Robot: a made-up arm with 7 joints.
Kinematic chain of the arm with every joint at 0, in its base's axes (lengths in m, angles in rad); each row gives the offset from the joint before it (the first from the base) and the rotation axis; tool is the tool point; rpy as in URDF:
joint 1: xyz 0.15 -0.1 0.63 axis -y
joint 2: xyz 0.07 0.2 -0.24 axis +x
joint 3: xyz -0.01 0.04 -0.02 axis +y
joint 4: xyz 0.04 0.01 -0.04 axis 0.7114 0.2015 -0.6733
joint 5: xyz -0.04 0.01 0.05 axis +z
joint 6: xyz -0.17 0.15 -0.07 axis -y
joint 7: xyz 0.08 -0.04 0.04 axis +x
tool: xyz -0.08 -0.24 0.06 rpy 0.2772 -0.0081 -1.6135
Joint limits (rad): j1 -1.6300..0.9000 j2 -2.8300..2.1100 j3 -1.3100..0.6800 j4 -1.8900..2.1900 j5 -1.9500..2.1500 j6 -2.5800..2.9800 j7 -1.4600..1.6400
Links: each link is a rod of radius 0.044 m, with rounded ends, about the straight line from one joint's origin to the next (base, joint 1, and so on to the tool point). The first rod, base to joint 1, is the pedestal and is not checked.
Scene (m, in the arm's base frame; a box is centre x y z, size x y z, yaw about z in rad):
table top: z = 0
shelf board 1: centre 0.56 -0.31 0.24 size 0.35 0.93 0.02 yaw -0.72
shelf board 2: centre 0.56 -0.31 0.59 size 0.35 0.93 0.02 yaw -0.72
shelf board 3: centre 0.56 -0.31 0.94 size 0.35 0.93 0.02 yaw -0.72
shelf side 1: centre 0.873 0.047 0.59 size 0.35 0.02 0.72 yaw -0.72
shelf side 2: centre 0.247 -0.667 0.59 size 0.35 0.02 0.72 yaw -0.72
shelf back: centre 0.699 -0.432 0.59 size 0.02 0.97 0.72 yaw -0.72
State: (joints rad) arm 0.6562 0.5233 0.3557 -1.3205 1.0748 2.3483 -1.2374
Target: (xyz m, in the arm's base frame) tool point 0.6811 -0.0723 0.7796
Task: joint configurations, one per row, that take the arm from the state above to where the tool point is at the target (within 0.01 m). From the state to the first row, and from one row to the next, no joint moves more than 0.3 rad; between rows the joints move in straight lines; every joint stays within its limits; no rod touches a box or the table.
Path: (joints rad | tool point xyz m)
1: 0.4570 0.4748 0.2674 -1.3547 1.0397 2.3401 -0.9825 | 0.5310 -0.2226 0.4284
2: 0.2578 0.4263 0.1791 -1.3889 1.0046 2.3320 -0.7277 | 0.4886 -0.1899 0.4261
3: 0.0586 0.3778 0.0908 -1.4231 0.9695 2.3238 -0.4728 | 0.4413 -0.1459 0.4283
4: -0.1405 0.3293 0.0025 -1.4573 0.9343 2.3157 -0.2180 | 0.3882 -0.0926 0.4327
5: -0.3397 0.2808 -0.0858 -1.4915 0.8992 2.3075 0.0369 | 0.3275 -0.0333 0.4381
6: -0.1051 0.2891 -0.0239 -1.6243 1.1040 2.1349 -0.2215 | 0.4299 -0.0161 0.5201
7: 0.1296 0.2973 0.0380 -1.7572 1.3089 1.9624 -0.4800 | 0.4851 0.0307 0.6460
8: 0.3643 0.3056 0.0999 -1.8900 1.5137 1.7898 -0.7384 | 0.4746 0.1088 0.7796
9: 0.6321 0.4439 0.3474 -1.7687 1.4982 2.0118 -1.0048 | 0.5791 -0.0119 0.7984
10: 0.9000 0.5822 0.5949 -1.6474 1.4827 2.2337 -1.2711 | 0.6811 -0.0723 0.7796

